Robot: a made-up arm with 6 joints. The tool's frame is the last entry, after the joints.
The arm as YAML. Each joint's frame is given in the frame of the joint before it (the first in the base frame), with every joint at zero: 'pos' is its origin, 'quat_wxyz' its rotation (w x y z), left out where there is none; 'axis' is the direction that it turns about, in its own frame. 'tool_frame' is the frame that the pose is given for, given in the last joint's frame.
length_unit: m
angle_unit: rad
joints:
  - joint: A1
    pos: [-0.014, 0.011, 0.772]
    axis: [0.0, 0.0, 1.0]
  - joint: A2
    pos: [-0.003, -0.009, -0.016]
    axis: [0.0, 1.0, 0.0]
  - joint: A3
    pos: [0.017, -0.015, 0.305]
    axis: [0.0, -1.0, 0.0]
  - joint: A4
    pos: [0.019, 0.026, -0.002]
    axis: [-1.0, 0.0, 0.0]
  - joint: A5
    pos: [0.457, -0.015, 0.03]
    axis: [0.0, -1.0, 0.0]
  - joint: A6
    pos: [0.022, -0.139, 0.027]
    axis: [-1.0, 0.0, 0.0]
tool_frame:
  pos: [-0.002, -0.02, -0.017]
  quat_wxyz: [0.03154, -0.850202, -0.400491, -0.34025]
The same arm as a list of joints. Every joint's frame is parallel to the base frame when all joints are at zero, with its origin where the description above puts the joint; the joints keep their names.
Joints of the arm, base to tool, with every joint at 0 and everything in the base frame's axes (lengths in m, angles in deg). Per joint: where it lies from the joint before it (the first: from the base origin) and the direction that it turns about. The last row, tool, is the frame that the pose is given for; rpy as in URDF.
A1: offset -0.0140 0.0110 0.7720 axis 0 0 1
A2: offset -0.0030 -0.0090 -0.0160 axis 0 1 0
A3: offset 0.0170 -0.0150 0.3050 axis 0 -1 0
A4: offset 0.0190 0.0260 -0.0020 axis -1 0 0
A5: offset 0.4570 -0.0150 0.0300 axis 0 -1 0
A6: offset 0.0220 -0.1390 0.0270 axis -1 0 0
tool: offset -0.0020 -0.0200 -0.0170 rpy 164.06 -37.14 55.83

